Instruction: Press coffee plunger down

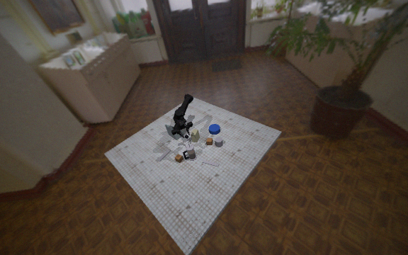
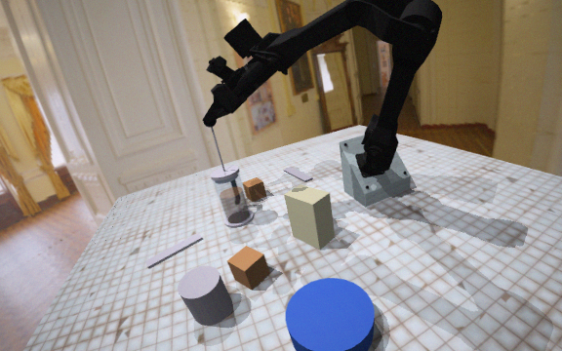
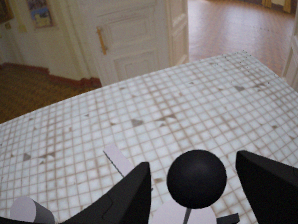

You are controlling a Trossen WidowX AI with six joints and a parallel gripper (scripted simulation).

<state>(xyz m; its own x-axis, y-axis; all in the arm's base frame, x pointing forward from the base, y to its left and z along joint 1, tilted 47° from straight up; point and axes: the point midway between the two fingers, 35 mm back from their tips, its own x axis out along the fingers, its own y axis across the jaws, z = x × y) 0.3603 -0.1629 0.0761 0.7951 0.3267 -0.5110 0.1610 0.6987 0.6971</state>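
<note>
Right now my gripper tip is 10 mm past the coffee press, 20 mm to the left of it and 140 mm above it. From my gripper tip the other things lie so: blue disc 120 mm behind, 380 mm to the left, 260 mm below; then grey cylinder 60 mm ahead, 280 mm to the left, 240 mm below.
</note>
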